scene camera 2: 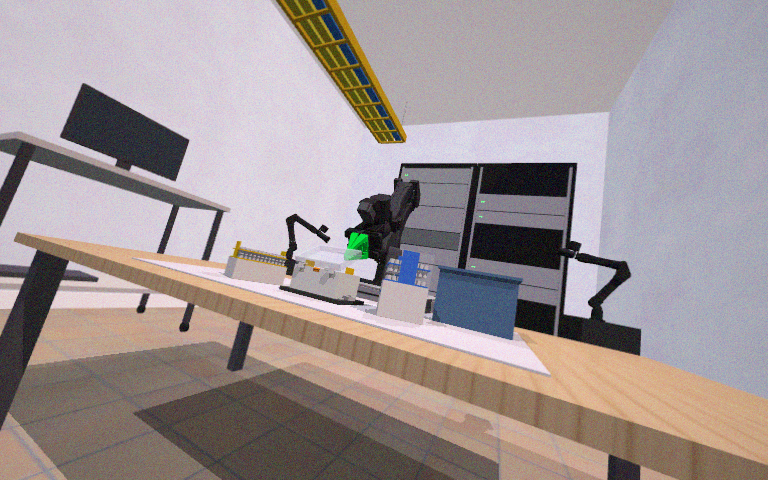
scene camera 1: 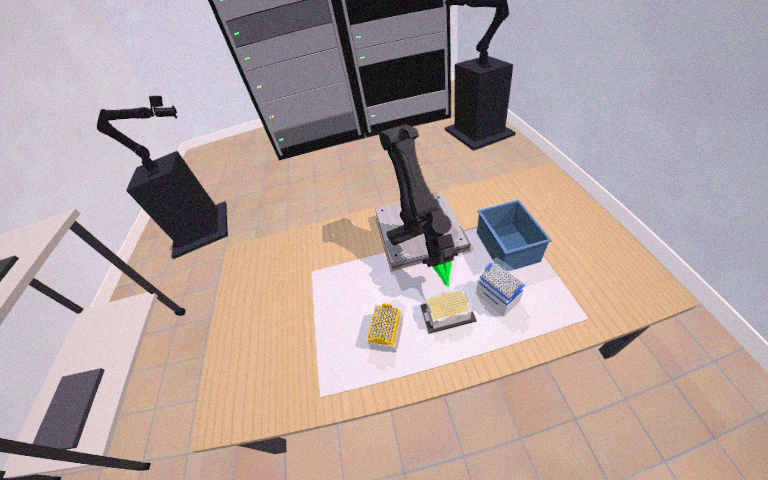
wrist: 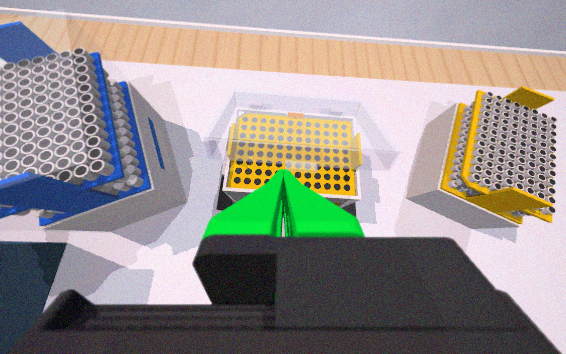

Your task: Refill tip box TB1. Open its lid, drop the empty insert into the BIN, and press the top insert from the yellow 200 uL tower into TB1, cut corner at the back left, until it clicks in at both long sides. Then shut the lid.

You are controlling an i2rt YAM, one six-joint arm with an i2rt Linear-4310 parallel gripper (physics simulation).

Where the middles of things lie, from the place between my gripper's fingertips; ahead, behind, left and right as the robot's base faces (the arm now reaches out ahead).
Right now the clear lid (scene camera 1: 449, 301) is 4 cm ahead of my hand, 2 cm to the right of it and 1 cm below it. Also, from my hand: blue bin (scene camera 2: 483, 302): 32 cm to the left, 9 cm behind, 4 cm below.
